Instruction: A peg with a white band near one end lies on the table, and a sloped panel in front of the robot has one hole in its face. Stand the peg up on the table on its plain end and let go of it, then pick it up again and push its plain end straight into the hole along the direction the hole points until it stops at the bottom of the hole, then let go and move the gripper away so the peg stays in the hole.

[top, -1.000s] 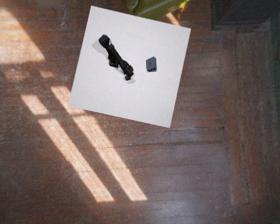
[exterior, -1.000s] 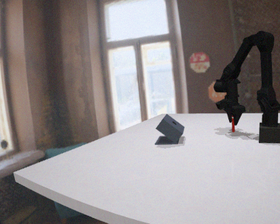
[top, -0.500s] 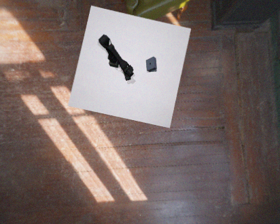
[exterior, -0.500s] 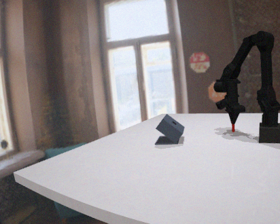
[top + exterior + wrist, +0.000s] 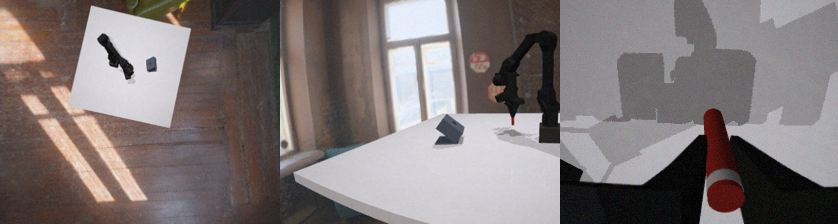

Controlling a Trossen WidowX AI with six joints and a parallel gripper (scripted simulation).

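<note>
Right now my gripper tip is 23 cm short of the panel, 23 cm to the right of it and 1 cm above it. Also, from my gripper tip: peg 2 cm above.
</note>
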